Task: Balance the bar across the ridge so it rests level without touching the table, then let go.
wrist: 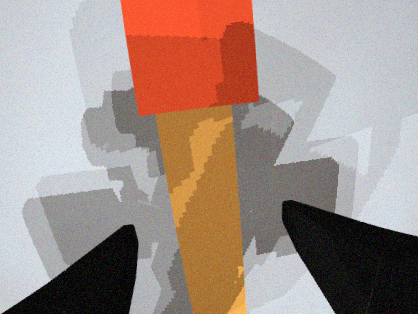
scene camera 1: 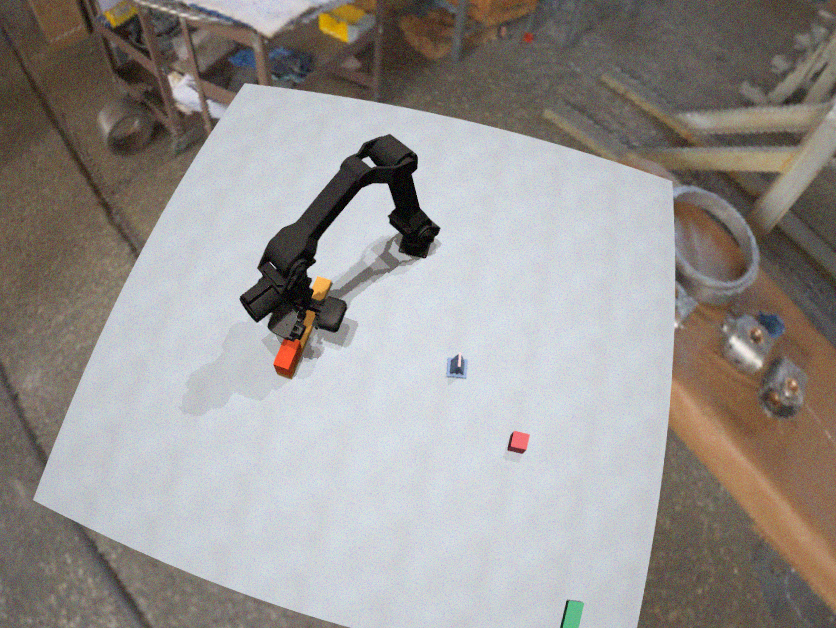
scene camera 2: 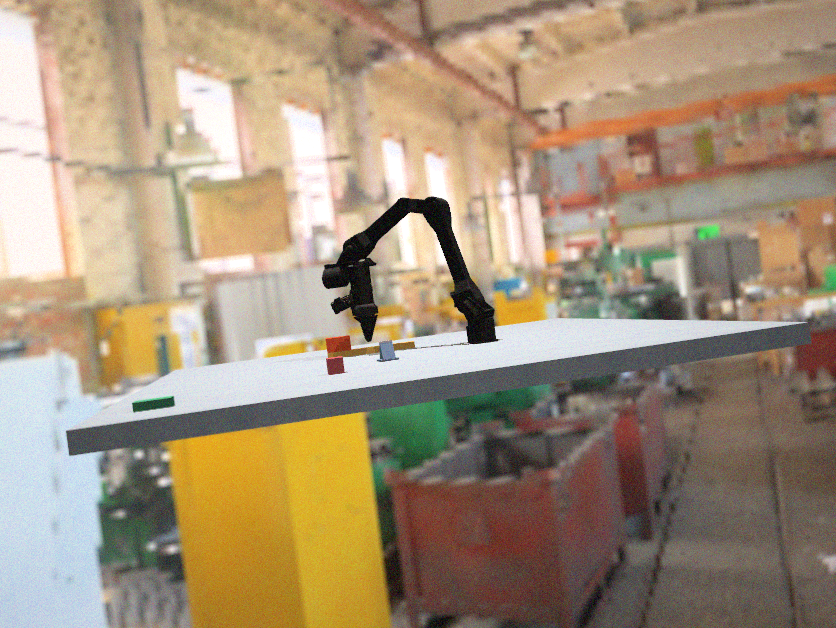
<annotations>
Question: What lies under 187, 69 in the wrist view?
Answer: A bar.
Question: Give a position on a bar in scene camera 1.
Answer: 286, 362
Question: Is the gripper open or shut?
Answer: Open.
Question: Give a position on a bar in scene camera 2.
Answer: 337, 346
</annotations>
